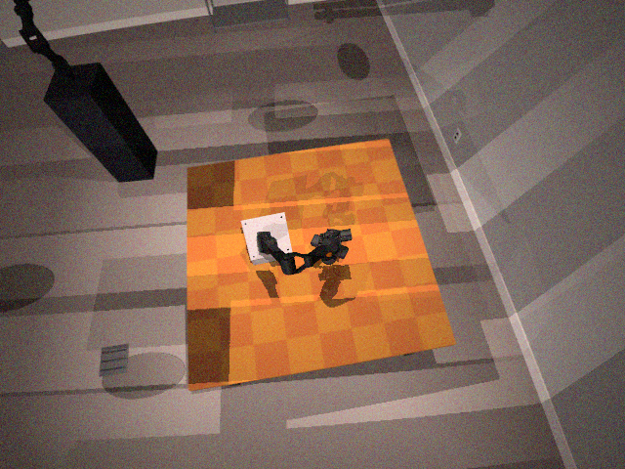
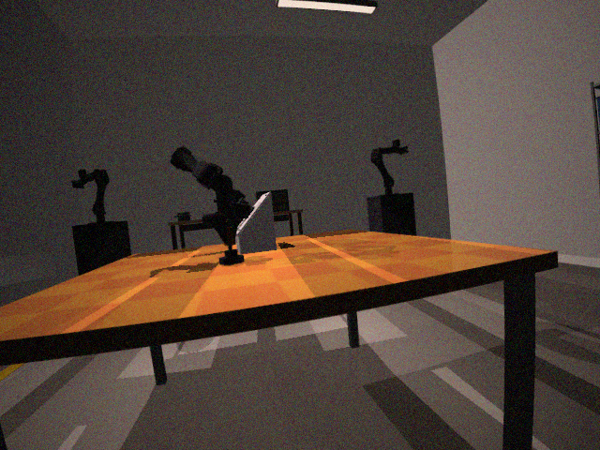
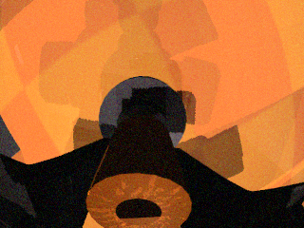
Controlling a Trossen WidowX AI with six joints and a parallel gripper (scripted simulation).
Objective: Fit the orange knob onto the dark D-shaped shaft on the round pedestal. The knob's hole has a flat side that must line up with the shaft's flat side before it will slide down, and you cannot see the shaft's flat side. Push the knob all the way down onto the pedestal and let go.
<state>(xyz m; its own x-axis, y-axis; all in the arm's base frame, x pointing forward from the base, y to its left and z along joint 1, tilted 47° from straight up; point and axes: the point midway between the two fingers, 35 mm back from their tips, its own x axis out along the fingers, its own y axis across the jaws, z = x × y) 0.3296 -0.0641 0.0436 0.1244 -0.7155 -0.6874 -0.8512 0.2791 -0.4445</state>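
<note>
The orange knob is 2 cm above my gripper tip. Also, from my gripper tip: round dark pedestal (4 cm below).
</note>
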